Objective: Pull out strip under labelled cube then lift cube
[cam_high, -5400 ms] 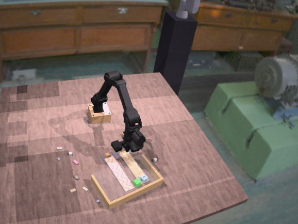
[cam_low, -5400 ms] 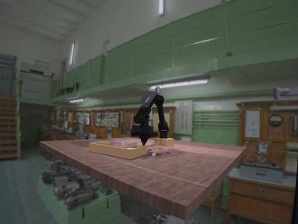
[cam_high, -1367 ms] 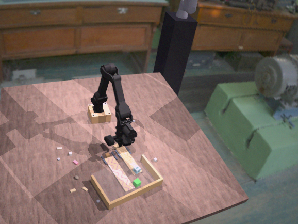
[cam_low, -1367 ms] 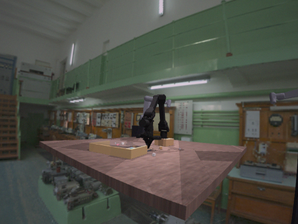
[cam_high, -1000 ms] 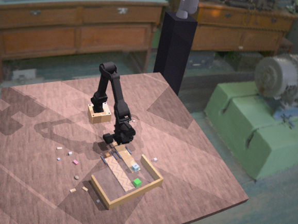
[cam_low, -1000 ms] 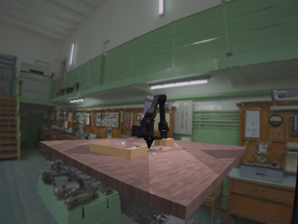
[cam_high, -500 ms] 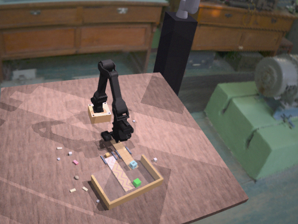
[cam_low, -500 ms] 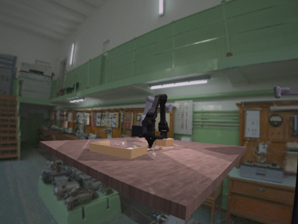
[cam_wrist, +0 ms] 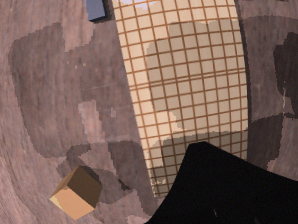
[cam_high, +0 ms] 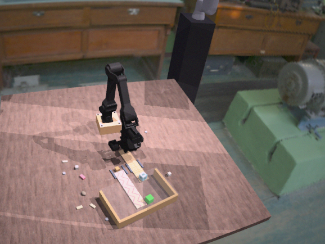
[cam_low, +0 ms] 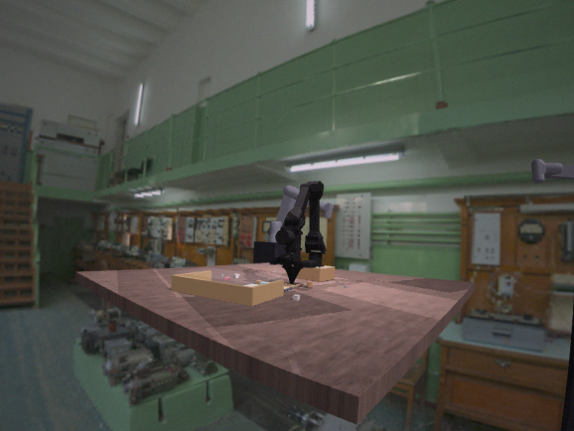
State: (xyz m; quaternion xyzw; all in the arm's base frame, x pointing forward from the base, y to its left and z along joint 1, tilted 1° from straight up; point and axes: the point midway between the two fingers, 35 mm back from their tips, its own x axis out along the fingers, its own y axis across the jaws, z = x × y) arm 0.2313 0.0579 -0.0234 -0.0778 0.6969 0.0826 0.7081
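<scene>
Right now the tan grid-patterned strip is 9 cm ahead of my gripper tip and 2 cm to the left of it. The rest, counted from my gripper tip: labelled cube: 19 cm ahead, 4 cm to the left, 2 cm above.
</scene>
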